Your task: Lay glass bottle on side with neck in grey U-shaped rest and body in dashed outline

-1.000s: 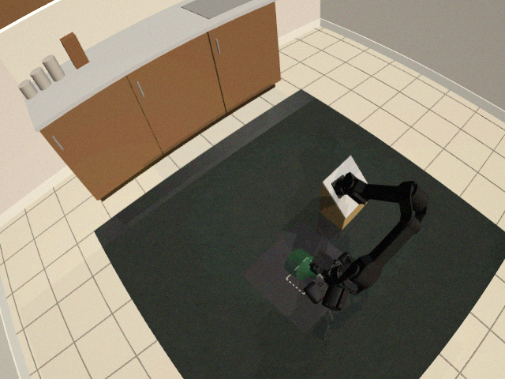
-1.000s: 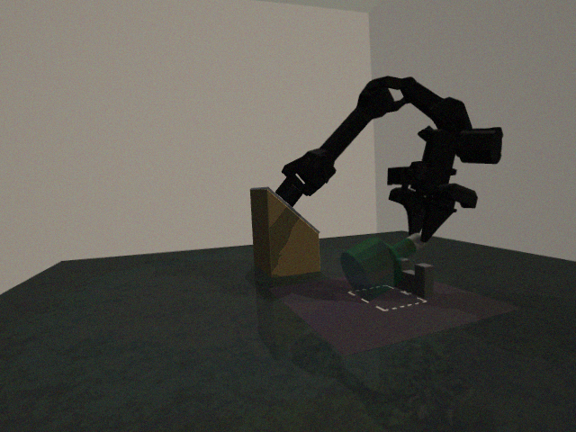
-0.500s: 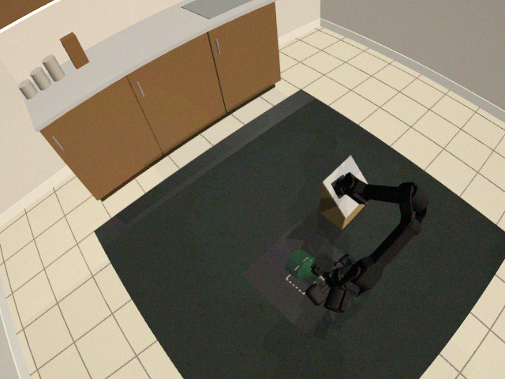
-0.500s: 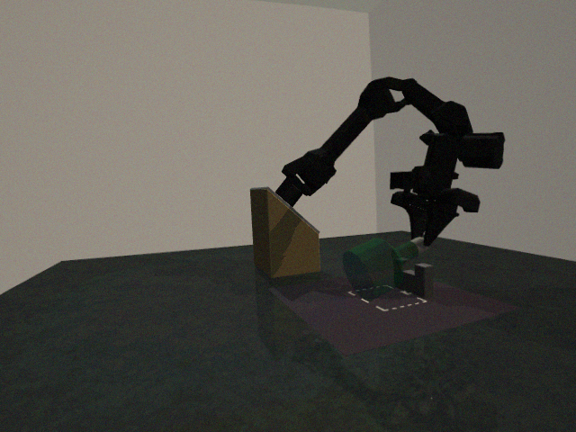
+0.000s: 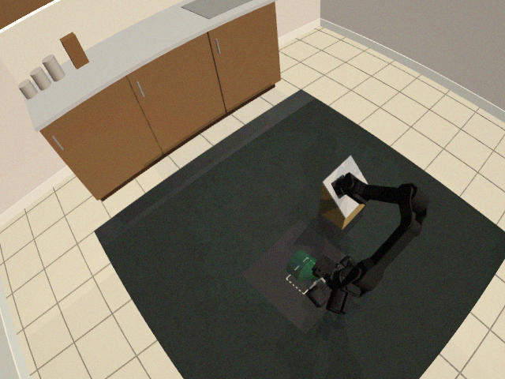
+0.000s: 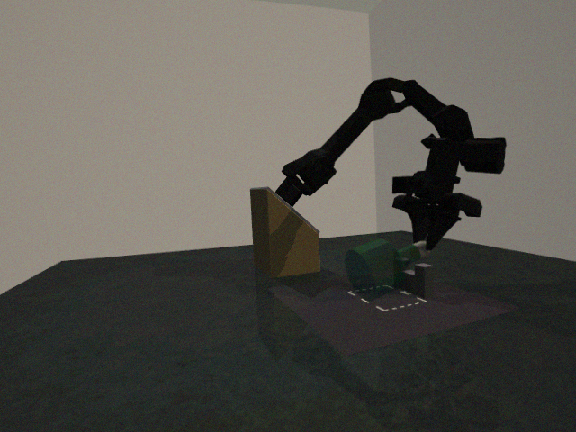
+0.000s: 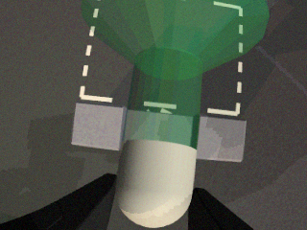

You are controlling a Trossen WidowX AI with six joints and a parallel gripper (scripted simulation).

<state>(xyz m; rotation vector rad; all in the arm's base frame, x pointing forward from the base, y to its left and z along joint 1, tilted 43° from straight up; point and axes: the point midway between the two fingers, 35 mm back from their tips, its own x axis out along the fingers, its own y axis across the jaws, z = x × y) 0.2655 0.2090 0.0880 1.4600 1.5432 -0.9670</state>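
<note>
Now: gripper tip 50 mm to the left of the green glass bottle and 10 mm above it. The rest, counted from my gripper tip: grey mat 10 mm ahead, 100 mm to the right, 80 mm below.
</note>
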